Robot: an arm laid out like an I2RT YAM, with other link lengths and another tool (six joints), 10 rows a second.
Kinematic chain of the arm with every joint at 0, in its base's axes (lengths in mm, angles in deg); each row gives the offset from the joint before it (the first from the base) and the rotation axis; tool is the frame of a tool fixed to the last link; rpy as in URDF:
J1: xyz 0 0 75.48 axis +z
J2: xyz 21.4 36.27 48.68 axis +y
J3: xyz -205.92 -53.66 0 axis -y
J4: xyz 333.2 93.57 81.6 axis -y
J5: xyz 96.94 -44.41 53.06 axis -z
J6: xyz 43.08 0 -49 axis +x
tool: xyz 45 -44 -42 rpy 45.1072 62.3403 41.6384
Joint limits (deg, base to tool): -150..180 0..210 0..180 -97..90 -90..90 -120..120
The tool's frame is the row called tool.
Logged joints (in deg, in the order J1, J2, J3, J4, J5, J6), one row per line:
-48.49, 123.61, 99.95, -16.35, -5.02, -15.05
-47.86, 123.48, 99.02, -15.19, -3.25, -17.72
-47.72, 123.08, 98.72, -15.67, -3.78, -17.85
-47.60, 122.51, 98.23, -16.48, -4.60, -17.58
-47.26, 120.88, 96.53, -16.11, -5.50, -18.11
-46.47, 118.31, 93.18, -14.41, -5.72, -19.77
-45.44, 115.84, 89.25, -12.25, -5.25, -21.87
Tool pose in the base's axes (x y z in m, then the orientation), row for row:
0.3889, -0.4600, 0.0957, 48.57, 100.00, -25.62
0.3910, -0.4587, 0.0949, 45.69, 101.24, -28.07
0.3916, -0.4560, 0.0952, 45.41, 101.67, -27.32
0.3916, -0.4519, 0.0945, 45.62, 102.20, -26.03
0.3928, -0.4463, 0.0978, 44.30, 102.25, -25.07
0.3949, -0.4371, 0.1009, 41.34, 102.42, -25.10
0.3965, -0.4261, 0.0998, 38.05, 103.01, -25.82
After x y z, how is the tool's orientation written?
As a rotation vector, in degrees.
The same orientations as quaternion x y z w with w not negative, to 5 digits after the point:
0.35722, 0.73548, -0.18843, 0.54402
0.33554, 0.74349, -0.20614, 0.54050
0.33339, 0.74644, -0.20058, 0.53985
0.33467, 0.74974, -0.19096, 0.53798
0.32568, 0.75172, -0.18431, 0.54303
0.30482, 0.75520, -0.18508, 0.55001
0.28096, 0.76061, -0.19065, 0.55334

